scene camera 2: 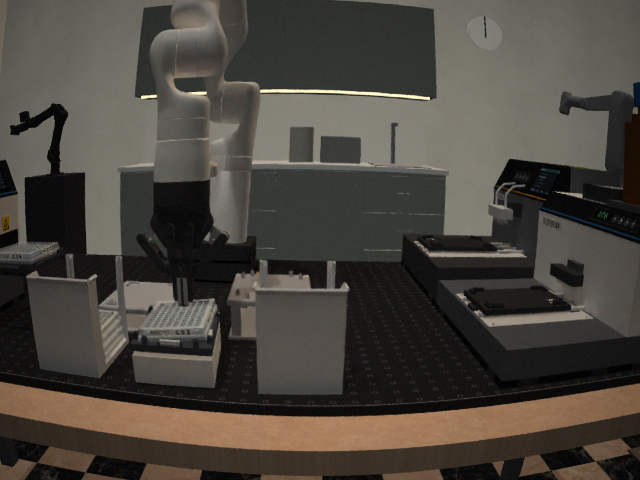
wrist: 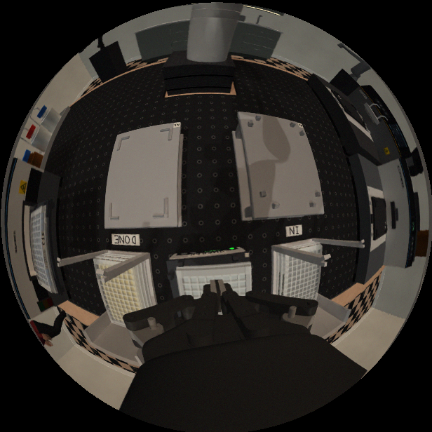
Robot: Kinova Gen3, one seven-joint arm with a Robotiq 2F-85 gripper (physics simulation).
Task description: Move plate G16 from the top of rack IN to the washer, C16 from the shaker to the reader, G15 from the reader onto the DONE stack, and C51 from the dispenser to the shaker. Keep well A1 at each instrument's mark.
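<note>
A clear plate labelled C51 sits on the shaker between the two racks. My gripper is shut and empty, fingertips down at the top of this plate; I cannot tell whether they touch it. A plate, its label seemingly C16, sits on the instrument at the far left. The DONE rack holds a stack with a yellowish plate on top. The IN rack holds plates with a pale top plate. No label reading G16 or G15 is legible.
Two instruments with black plate nests stand at the right. Behind the racks are a flat grey stand with corner guides and a pegged grey stand. Upright posts rise from the racks.
</note>
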